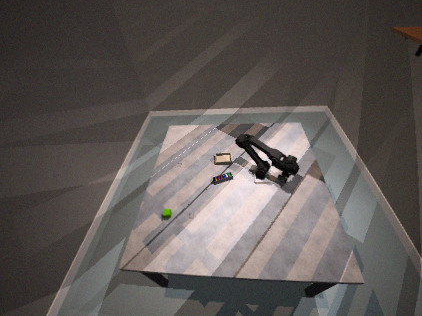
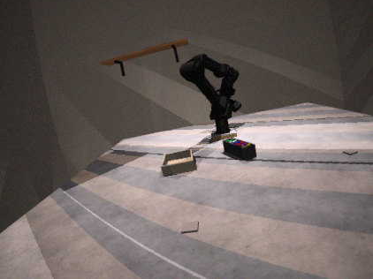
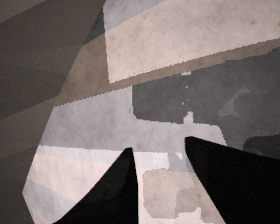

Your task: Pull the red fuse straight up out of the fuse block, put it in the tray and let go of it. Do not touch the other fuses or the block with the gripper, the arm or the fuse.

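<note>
Right now the red fuse is 480 mm ahead of my gripper tip, 110 mm to the left of it and 70 mm below it. The rest, counted from my gripper tip: small green cube: 760 mm ahead, 460 mm to the left, 70 mm below; beige tray: 520 mm ahead, 100 mm to the right, 90 mm below.
</note>
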